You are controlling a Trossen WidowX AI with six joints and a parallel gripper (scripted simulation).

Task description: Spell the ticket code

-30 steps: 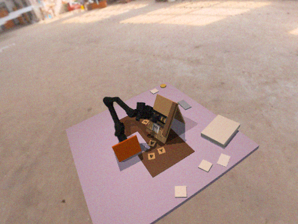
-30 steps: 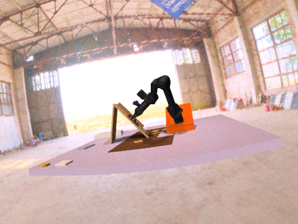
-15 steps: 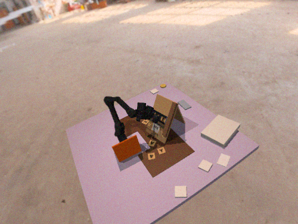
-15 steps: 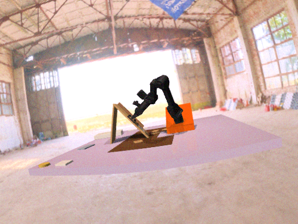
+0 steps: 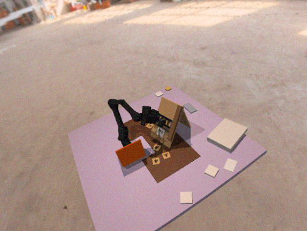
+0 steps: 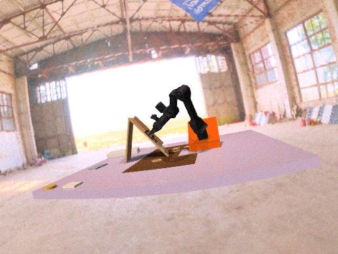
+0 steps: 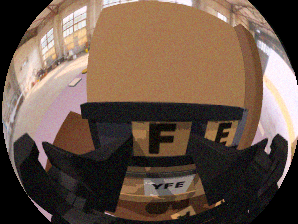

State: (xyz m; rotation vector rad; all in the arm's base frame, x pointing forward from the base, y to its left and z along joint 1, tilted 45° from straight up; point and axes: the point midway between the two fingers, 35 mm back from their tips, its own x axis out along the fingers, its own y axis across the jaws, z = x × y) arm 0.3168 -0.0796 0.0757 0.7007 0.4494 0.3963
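Right now my gripper tip is 50 mm past the white ticket, 30 mm to the left of it and 80 mm above it. Also, from my gripper tip: cream slab: 380 mm ahead, 370 mm to the right, 140 mm below; brown mat: 150 mm behind, 10 mm to the right, 160 mm below; grey plate: 380 mm ahead, 120 mm to the left, 150 mm below.
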